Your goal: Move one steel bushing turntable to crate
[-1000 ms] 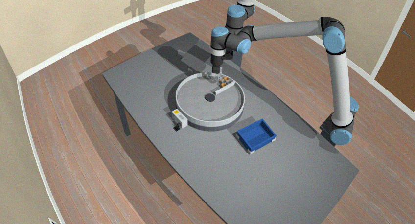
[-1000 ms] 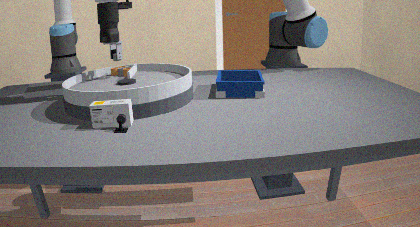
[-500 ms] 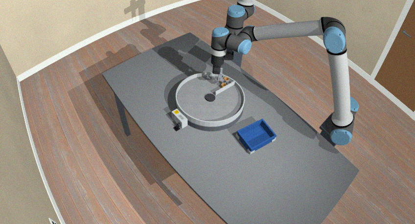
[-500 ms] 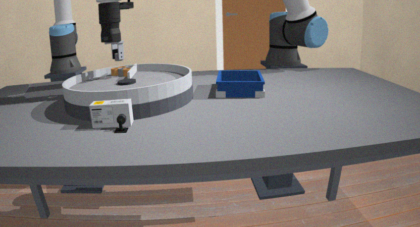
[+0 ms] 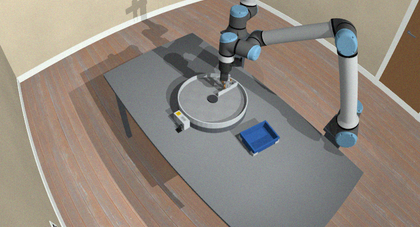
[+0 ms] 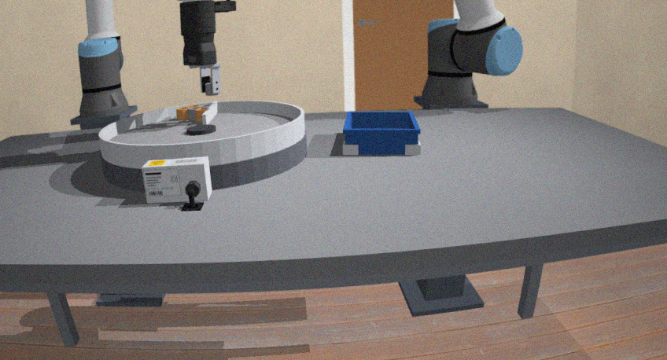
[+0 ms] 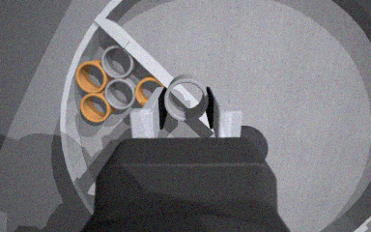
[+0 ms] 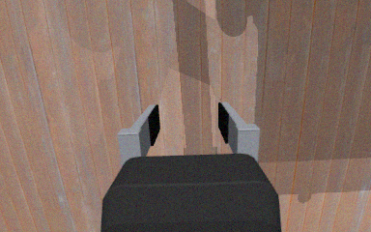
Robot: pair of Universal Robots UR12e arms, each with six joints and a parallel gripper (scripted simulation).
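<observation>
My left gripper is now 36 cm to the right of the blue crate, 11 cm above it and 2 cm short of it. The rest, counted from my left hand: turntable: 10 cm ahead, 8 cm below.
</observation>
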